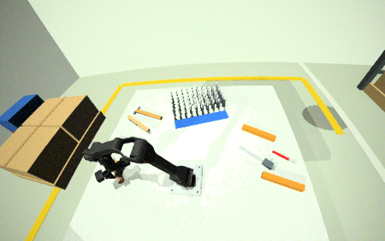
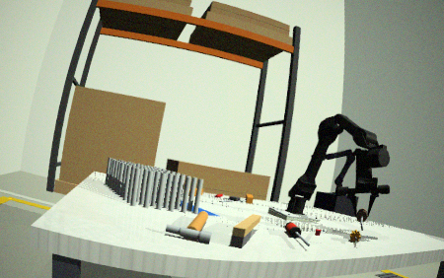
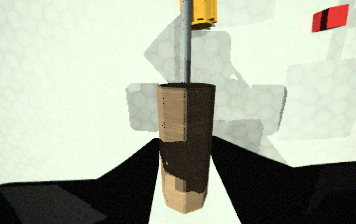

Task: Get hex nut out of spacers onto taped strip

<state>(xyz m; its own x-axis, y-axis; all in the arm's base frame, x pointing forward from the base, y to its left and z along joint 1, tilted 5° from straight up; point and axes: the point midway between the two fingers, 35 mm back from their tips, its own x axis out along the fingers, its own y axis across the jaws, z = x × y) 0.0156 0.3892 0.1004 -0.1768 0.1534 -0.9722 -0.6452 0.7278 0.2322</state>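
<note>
The tool with thin metal rod is 8 cm ahead of my gripper tip and 7 cm to the left of it. From my gripper tip the other things lie so: tiny red piece (16 cm ahead, 3 cm to the right, 6 cm below); red screwdriver (8 cm ahead, 96 cm to the right, 6 cm below); blue taped strip (44 cm ahead, 47 cm to the right, 6 cm below).
</note>
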